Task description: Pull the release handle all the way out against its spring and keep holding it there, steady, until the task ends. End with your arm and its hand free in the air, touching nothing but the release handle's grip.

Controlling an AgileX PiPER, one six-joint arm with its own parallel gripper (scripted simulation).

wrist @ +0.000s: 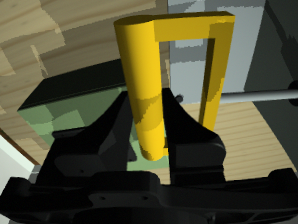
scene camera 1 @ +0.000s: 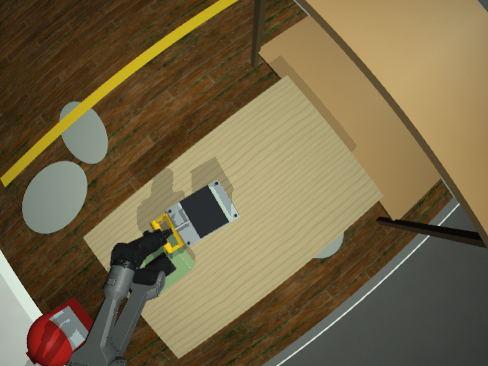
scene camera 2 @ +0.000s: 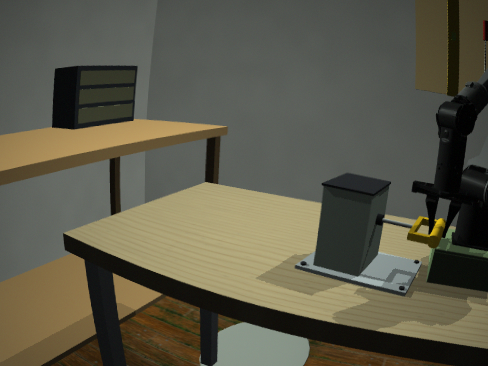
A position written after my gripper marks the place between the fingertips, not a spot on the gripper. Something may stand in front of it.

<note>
In view: my gripper (scene camera 2: 437, 234) and a housing (scene camera 2: 353, 206).
My gripper also shows in the wrist view (wrist: 146, 99). The housing is seen too in the wrist view (wrist: 266, 69) and in scene camera 1 (scene camera 1: 204, 208).
</note>
